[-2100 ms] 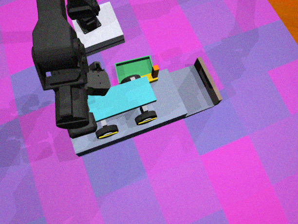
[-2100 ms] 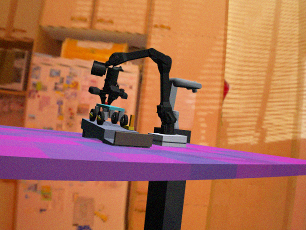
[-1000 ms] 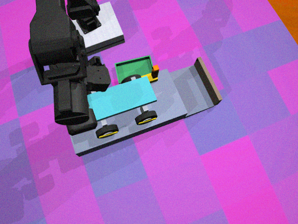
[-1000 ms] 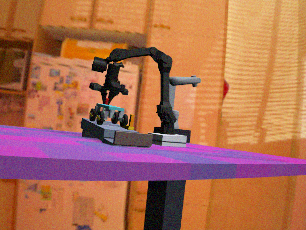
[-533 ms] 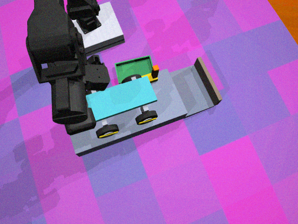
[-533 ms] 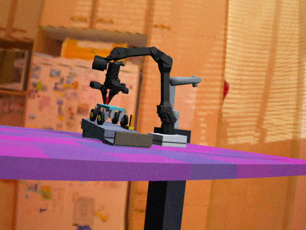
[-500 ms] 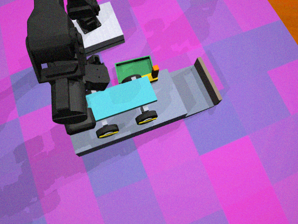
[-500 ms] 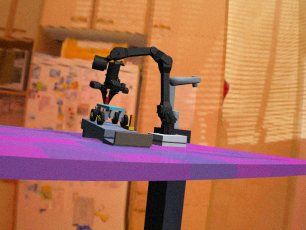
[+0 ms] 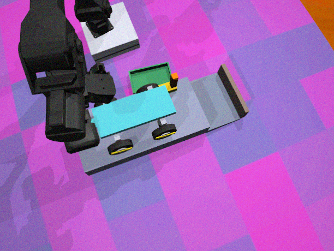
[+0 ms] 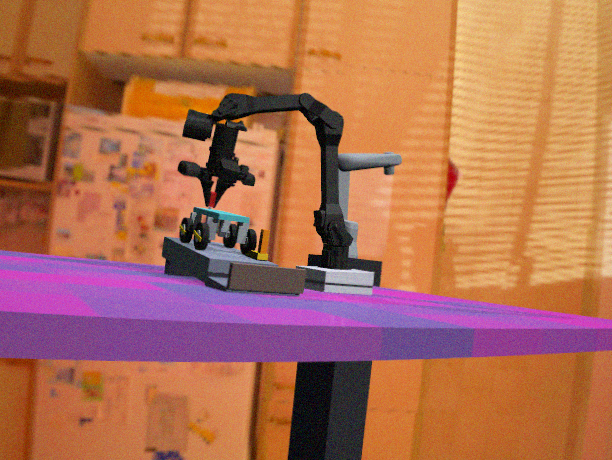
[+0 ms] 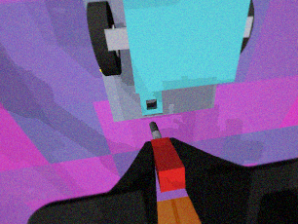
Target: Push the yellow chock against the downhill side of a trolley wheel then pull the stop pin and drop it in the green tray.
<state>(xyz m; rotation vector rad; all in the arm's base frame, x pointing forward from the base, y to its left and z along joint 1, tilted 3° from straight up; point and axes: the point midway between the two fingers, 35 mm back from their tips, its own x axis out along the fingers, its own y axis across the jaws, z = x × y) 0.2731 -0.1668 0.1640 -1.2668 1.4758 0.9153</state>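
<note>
Right now my gripper tip is 10 mm short of the yellow chock, 230 mm to the right of it and 90 mm above it. Round my gripper tip: trolley (40 mm ahead, 120 mm to the left, 60 mm below); then red-headed stop pin (right at my gripper tip); then grey ramp (50 mm ahead, 120 mm to the left, 130 mm below).
</note>
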